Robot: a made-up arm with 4 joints.
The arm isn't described. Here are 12 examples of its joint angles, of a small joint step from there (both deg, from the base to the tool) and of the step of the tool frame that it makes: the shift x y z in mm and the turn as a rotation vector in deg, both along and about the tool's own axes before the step.
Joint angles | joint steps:
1: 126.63 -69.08 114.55 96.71 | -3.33 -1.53 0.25 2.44
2: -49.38 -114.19 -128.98 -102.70 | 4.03 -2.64 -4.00 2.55
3: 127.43 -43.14 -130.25 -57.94 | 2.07 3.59 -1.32 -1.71
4: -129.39 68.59 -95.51 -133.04 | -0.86 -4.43 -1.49 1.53
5: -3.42 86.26 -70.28 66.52 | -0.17 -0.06 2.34 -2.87
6: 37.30 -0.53 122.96 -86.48 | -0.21 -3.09 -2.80 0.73
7: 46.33 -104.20 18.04 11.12 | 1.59 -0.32 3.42 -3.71
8: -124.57 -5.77 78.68 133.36 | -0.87 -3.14 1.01 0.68
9: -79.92 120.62 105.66 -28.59 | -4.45 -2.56 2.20 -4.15
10: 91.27 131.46 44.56 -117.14 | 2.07 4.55 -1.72 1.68
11: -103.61 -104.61 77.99 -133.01 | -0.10 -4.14 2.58 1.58
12: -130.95 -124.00 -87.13 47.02 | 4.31 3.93 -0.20 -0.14
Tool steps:
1: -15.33 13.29 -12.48 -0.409 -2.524 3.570
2: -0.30 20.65 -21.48 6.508 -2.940 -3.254
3: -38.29 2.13 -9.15 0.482 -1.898 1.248
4: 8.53 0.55 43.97 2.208 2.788 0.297
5: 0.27 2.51 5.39 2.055 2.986 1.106
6: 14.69 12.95 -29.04 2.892 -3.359 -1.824
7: 9.34 -5.42 13.77 1.299 5.051 2.855
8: 0.94 5.71 10.04 -0.226 -3.785 -0.448
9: -19.28 -33.47 -10.16 0.327 0.578 5.285
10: -25.97 39.83 -5.04 4.740 0.383 -2.480
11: 32.80 2.24 -15.62 -2.386 -5.666 -1.252
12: 15.97 2.11 51.05 -4.438 -3.607 1.109
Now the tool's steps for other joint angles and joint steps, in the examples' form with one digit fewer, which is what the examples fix.
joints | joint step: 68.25 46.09 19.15 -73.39 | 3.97 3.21 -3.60 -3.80
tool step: -17.7 17.3 15.8 -0.10 1.95 -4.04
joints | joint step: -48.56 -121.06 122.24 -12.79 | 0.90 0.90 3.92 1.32
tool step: 9.9 -10.4 5.3 0.39 -1.01 3.63
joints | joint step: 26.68 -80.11 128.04 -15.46 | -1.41 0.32 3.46 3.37
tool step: 16.7 2.0 -7.1 -1.60 -2.23 2.92
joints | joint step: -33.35 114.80 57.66 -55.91 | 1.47 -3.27 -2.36 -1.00
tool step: 7.4 0.6 -39.5 2.82 -2.47 -1.06
